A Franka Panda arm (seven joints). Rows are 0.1 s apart.
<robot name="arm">
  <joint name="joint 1" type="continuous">
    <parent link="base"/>
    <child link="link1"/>
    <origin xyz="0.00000 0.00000 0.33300" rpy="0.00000 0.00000 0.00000"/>
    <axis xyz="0 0 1"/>
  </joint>
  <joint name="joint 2" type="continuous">
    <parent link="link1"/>
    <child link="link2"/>
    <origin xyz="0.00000 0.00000 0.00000" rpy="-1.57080 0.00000 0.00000"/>
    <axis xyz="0 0 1"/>
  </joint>
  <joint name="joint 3" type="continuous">
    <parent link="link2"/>
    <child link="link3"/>
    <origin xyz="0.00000 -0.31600 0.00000" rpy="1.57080 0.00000 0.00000"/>
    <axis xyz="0 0 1"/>
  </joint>
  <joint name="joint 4" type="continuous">
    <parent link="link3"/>
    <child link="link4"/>
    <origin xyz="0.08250 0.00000 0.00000" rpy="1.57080 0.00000 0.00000"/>
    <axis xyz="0 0 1"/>
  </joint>
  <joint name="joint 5" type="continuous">
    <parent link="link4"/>
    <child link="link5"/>
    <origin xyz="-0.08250 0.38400 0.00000" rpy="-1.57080 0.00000 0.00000"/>
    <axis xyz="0 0 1"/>
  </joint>
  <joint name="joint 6" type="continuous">
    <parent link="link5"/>
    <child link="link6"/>
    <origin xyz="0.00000 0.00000 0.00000" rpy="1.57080 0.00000 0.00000"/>
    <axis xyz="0 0 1"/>
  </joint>
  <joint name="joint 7" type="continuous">
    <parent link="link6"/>
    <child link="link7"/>
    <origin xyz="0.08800 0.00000 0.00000" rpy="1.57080 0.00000 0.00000"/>
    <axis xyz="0 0 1"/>
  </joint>
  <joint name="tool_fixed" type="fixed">
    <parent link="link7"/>
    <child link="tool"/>
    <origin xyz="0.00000 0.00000 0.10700" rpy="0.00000 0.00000 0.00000"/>
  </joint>
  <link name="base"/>
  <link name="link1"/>
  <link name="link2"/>
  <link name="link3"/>
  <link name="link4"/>
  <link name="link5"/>
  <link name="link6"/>
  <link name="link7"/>
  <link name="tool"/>
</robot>
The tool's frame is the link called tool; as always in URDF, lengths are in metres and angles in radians. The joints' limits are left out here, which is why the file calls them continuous.
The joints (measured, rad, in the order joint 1, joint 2, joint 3, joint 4, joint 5, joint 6, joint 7), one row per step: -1.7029 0.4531 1.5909 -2.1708 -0.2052 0.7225 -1.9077; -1.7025 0.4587 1.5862 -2.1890 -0.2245 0.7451 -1.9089; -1.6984 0.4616 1.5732 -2.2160 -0.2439 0.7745 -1.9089; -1.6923 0.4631 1.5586 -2.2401 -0.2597 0.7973 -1.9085; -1.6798 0.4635 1.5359 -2.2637 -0.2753 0.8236 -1.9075; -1.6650 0.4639 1.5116 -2.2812 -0.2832 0.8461 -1.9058
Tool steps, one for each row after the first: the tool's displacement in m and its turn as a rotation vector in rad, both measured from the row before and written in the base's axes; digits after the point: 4 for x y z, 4 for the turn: -0.0021 -0.0009 -0.0081 -0.0072 -0.0072 0.0080; -0.0039 -0.0005 -0.0119 -0.0091 -0.0021 0.0069; -0.0041 -0.0003 -0.0105 -0.0076 0.0030 0.0065; -0.0039 -0.0004 -0.0117 -0.0081 0.0028 0.0049; -0.0029 -0.0001 -0.0098 -0.0032 0.0030 -0.0002
